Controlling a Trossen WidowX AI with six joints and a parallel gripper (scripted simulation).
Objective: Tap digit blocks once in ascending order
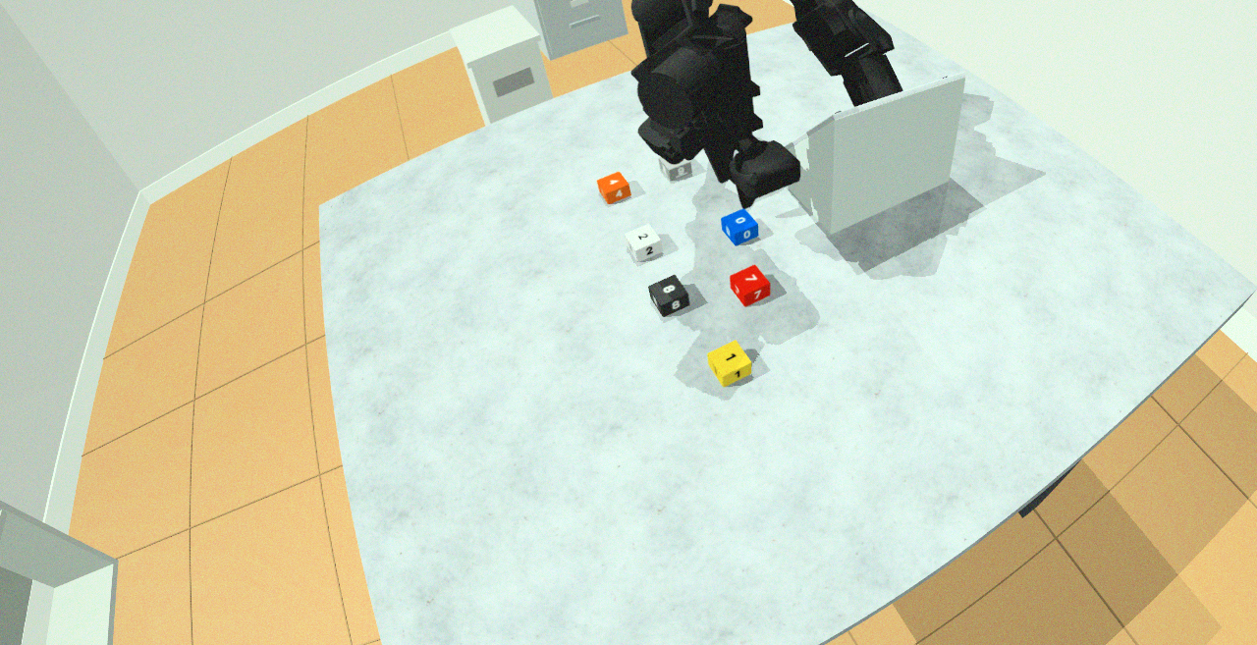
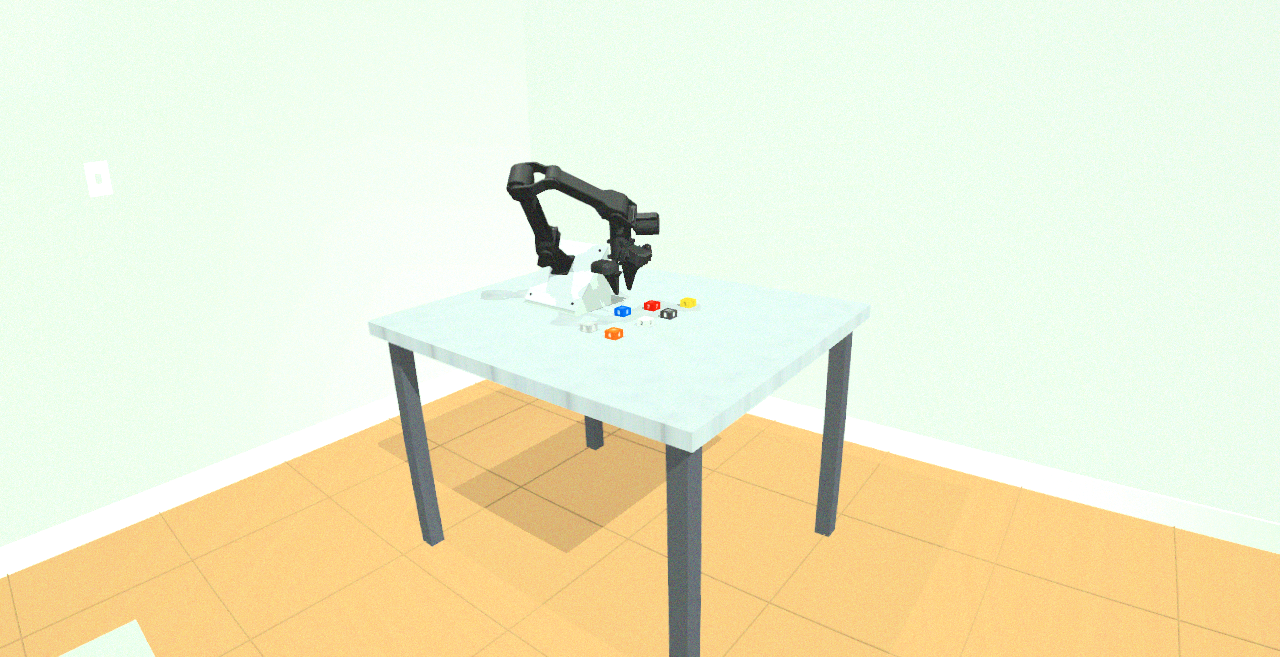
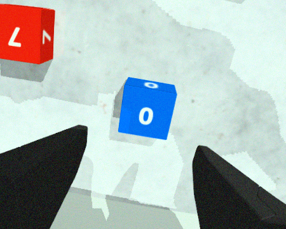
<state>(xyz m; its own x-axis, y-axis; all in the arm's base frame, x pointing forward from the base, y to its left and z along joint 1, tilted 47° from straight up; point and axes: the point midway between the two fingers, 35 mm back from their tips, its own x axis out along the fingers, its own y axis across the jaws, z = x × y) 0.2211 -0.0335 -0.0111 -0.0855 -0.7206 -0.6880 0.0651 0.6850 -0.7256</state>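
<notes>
Right now my gripper tip is 5 cm above the blue block. Round my gripper tip: red block (8 cm to the left, 5 cm below, 4 cm ahead); then black block (12 cm ahead, 5 cm below, 4 cm to the left); then white block (10 cm ahead, 5 cm below, 4 cm to the right).
</notes>
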